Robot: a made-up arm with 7 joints.
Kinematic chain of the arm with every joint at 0, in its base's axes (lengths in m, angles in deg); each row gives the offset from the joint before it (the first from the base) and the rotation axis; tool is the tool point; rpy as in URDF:
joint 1: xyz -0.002 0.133 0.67 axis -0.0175 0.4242 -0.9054
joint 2: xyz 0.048 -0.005 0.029 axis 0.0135 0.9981 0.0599
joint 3: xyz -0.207 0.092 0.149 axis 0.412 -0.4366 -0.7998
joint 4: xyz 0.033 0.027 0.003 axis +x
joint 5: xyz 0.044 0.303 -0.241 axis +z
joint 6: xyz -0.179 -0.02 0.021 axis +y
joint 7: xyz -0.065 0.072 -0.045 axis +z
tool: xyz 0.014 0 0.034 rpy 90 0 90
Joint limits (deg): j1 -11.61..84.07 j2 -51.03..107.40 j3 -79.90..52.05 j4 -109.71..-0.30 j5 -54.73..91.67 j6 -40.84..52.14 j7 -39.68..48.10
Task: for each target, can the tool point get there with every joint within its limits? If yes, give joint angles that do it. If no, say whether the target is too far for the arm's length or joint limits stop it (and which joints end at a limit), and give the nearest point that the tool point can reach.
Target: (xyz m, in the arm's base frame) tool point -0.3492 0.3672 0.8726
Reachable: yes | joints 0.88 81.70 14.41 -53.94 -31.01 -11.80 26.82
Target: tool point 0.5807 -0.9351 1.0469
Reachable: no: too far | nearest point 0.3324 -0.3638 1.1399 | short by 0.630 m
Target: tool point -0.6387 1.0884 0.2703
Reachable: no: too far | nearest point -0.3792 0.7006 0.4298 | short by 0.493 m
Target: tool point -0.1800 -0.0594 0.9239
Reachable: yes | joints 72.51 70.29 -64.01 -84.85 15.82 -29.91 31.06
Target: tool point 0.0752 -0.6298 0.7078
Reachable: no: joint limits stop it (at a limit: joint 1, joint 4, joint 7) | nearest point 0.0081 -0.2581 0.7298 | short by 0.378 m
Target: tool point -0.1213 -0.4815 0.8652
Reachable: no: joint limits stop it (at a limit: joint 1, joint 3, joint 7) | nearest point -0.1251 -0.2683 0.8530 | short by 0.214 m
